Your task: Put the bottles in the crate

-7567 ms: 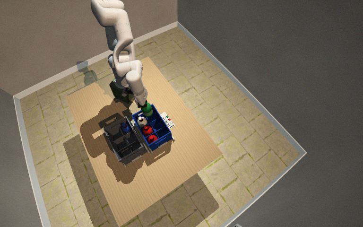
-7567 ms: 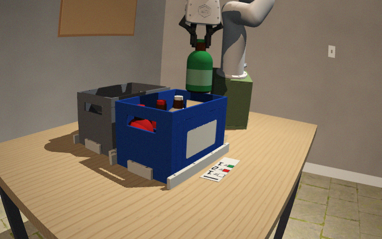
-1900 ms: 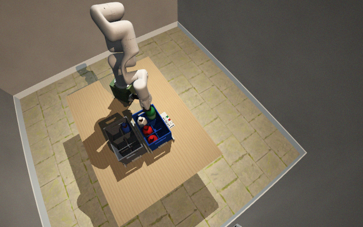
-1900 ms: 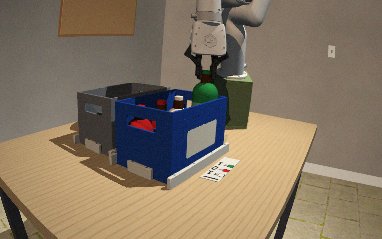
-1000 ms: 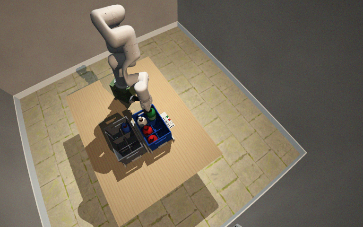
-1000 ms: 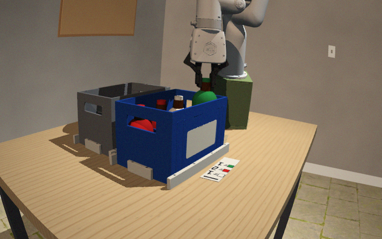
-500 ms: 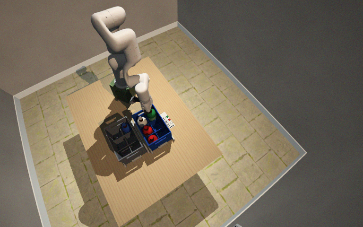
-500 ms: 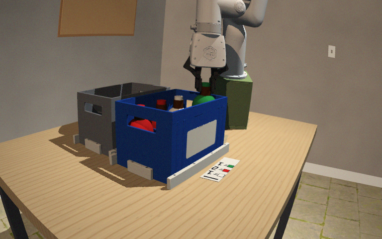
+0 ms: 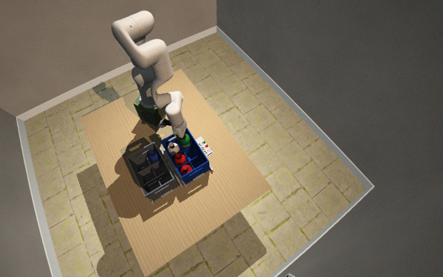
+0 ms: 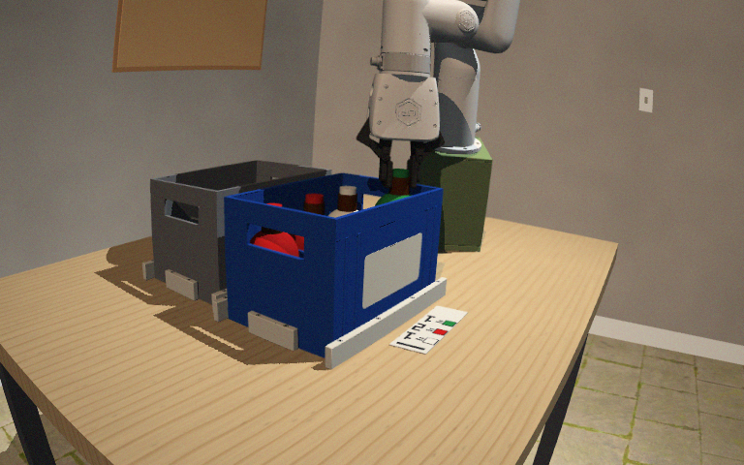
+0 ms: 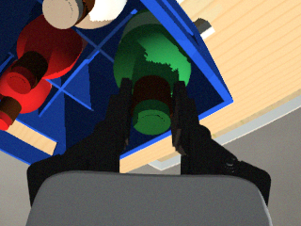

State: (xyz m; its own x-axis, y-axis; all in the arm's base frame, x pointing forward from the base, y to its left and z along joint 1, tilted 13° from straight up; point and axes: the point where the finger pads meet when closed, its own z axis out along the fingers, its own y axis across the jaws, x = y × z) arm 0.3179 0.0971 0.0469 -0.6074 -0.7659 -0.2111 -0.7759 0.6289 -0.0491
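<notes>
My gripper is now 70 mm above the green-label bottle. Round my hand: red bottle 110 mm below, 100 mm ahead, 70 mm to the right; then white-label bottle 110 mm below, 90 mm to the right, 10 mm ahead; then blue crate 110 mm below, 90 mm ahead, 30 mm to the right.
</notes>
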